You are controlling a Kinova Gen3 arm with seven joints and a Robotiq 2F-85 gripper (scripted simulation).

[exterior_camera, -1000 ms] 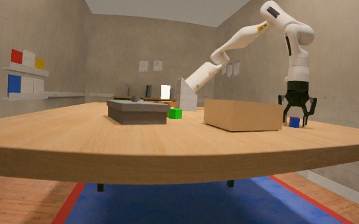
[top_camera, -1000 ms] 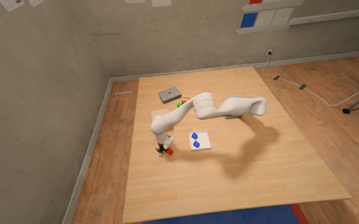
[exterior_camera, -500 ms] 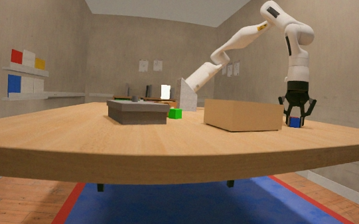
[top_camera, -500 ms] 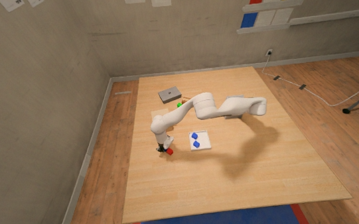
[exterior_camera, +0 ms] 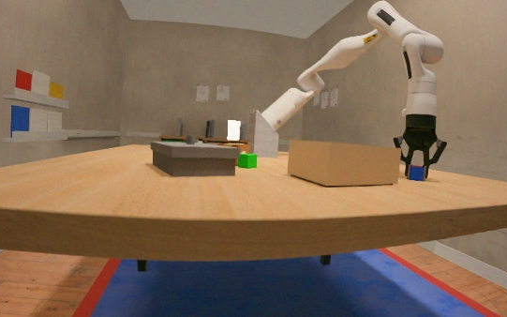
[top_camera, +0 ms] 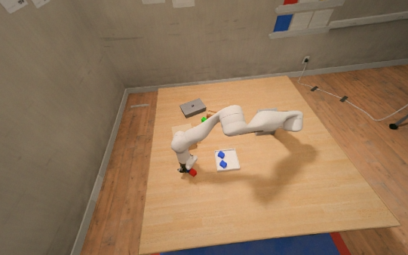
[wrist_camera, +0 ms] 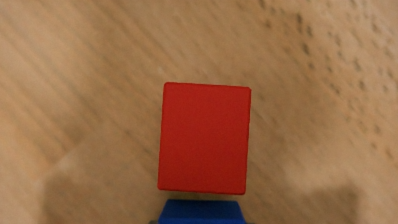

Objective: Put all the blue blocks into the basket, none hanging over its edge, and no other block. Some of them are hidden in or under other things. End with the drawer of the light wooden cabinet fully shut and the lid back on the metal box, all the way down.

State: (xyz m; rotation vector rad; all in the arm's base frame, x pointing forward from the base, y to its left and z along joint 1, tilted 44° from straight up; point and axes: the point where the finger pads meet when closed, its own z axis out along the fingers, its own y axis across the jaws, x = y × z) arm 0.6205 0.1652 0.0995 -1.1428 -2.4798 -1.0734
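Right now the red block is 40 mm to the left of my hand and 30 mm behind it. Also, from my hand: light wooden cabinet (230 mm to the right, 20 mm above, 10 mm behind); drawer (230 mm to the right, 30 mm behind, 10 mm above); white basket (260 mm behind, 10 mm to the right, 10 mm below).
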